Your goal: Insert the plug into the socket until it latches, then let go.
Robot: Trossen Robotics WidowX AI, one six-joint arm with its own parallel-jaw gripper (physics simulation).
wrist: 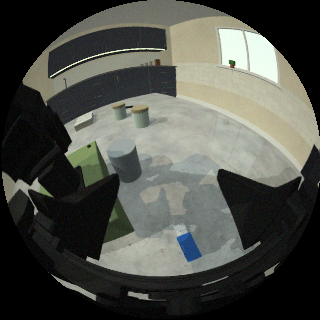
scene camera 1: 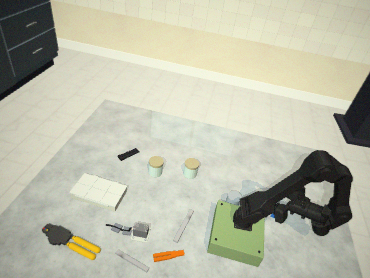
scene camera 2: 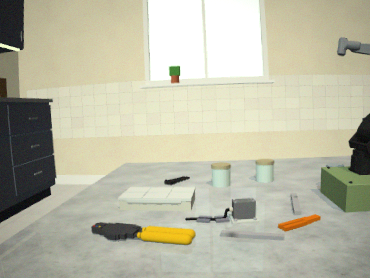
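Pixels of known places: gripper, fingertip midpoint: (wrist: 169, 176); arm's base at its link origin: (wrist: 68, 186) (scene camera 1: 242, 221) (scene camera 2: 363, 171).
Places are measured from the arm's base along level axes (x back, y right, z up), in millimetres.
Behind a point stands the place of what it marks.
Observation:
A small blue block with a pale clear tip (scene camera 1: 273, 216) @(x 144, y 101, z -62 mm) (wrist: 189, 246) @(x 160, y 107, z -58 mm), which looks like the plug, lies on the grey table top. In the wrist view it is low and near the middle, beyond the fingers. My gripper (scene camera 1: 281, 211) (wrist: 169, 176) @(x 98, y 119, z 38 mm) is open with nothing between its fingers, low at the right of the green box; scene camera 2 does not show it. A dark grey block (scene camera 1: 141, 230) @(x -353, y -97, z -27 mm) (scene camera 2: 243, 208) @(x -361, y -100, z -40 mm) on a white base, possibly the socket, stands at the centre front beside a black lead with grey connectors (scene camera 1: 120, 228) (scene camera 2: 212, 219) @(x -429, y -88, z -67 mm). Its opening cannot be made out.
The arm's base stands on the green box (scene camera 1: 230, 242) @(x -43, y -91, z -3 mm) (scene camera 2: 345, 192) @(x -111, y -98, z -22 mm) (wrist: 82, 159) @(x -47, y 39, z 2 mm). A grey cylinder (wrist: 126, 162) @(x -3, y 111, z -17 mm) stands beside the box, left of the fingers. Two lidded jars (scene camera 1: 156, 167) @(x -365, y 193, z -6 mm) (scene camera 1: 191, 169) @(x -218, y 222, z -7 mm), a white tiled block (scene camera 1: 98, 191) @(x -560, y 38, z -37 mm), yellow-handled pliers (scene camera 1: 82, 247) @(x -528, y -189, z -52 mm) and orange tweezers (scene camera 1: 168, 255) @(x -243, y -153, z -61 mm) are farther left.

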